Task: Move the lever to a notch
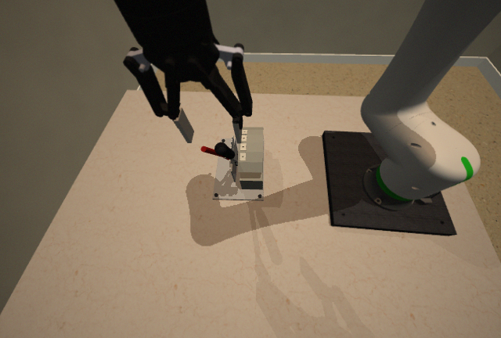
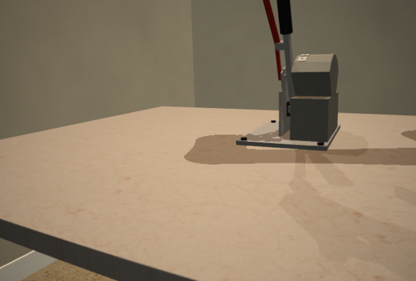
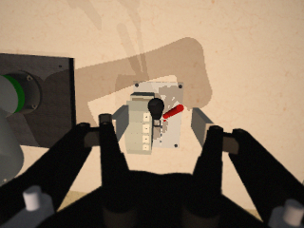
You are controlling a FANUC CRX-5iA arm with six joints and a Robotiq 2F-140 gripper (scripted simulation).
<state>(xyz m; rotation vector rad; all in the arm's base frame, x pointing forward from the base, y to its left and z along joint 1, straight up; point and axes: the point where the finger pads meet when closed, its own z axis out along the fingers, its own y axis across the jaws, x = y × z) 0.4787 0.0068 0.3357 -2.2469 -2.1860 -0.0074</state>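
The red bar lies 10 mm ahead of my hand, 50 mm to the right of it and 180 mm below it.
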